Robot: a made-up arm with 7 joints.
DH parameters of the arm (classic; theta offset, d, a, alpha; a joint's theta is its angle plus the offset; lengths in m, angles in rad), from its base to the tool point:
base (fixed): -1.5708 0.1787 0 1.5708
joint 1: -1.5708 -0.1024 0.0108 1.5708
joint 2: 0 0.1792 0.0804 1.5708
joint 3: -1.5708 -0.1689 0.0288 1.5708
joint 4: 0 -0.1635 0.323 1.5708
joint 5: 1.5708 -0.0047 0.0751 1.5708
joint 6: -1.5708 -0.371 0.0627 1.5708
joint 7: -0.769 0 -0.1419 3.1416
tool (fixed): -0.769 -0.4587 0 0
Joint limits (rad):
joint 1: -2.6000..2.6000
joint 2: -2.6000..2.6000
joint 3: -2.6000..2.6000
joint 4: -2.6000..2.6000
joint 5: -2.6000..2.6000
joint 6: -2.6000..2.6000
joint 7: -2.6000..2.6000
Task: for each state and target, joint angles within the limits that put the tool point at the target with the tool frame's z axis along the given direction. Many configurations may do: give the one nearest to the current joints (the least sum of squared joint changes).
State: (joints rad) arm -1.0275 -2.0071 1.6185 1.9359 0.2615 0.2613 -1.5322
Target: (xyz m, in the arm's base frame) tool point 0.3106 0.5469 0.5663 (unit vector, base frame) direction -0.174 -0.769 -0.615
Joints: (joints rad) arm -1.1828 -2.6000 1.5032 2.2136 -0.1075 0.5708 -1.4214
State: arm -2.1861 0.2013 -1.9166 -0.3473 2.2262 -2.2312 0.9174
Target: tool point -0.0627 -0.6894 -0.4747 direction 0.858 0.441 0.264
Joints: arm -2.0452 0.8999 -1.6922 -0.3684 2.5894 -1.5595 1.3909
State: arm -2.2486 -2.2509 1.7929 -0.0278 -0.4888 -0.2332 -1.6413
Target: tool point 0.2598 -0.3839 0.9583 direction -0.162 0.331 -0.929
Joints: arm -2.0658 -2.1425 1.8869 -0.0348 0.3794 -0.2028 -1.5998
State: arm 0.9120 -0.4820 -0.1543 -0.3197 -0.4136 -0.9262 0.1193
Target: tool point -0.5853 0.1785 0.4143 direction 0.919 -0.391 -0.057
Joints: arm 0.6033 0.2228 -0.1076 -0.4809 -1.1338 -1.7847 0.2570
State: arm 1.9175 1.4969 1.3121 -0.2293 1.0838 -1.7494 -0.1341
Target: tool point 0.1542 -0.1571 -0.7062 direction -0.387 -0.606 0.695
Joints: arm 2.5181 1.6870 1.8718 -0.2158 1.5717 -1.6503 0.2254
